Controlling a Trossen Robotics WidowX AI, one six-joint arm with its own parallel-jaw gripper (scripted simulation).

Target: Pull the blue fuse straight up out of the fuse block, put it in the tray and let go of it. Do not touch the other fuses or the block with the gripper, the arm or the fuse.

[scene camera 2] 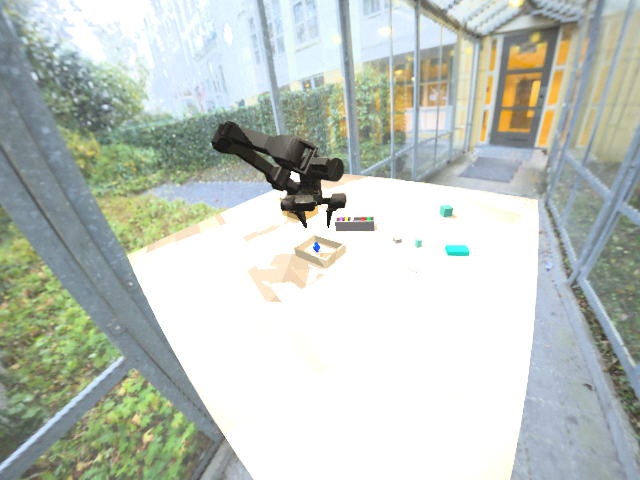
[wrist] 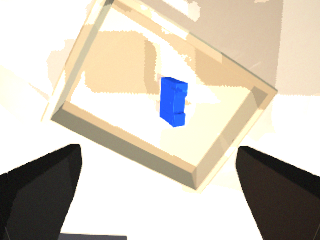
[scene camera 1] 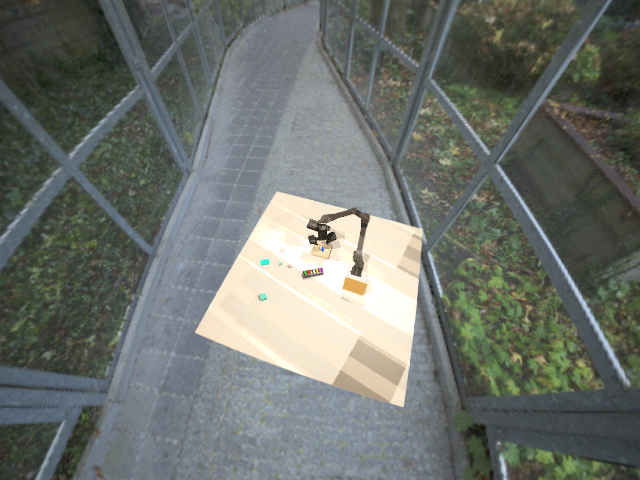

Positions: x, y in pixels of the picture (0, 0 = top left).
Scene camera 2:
my gripper: 317, 228
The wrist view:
my gripper: 160, 155
blue fuse: 172, 92
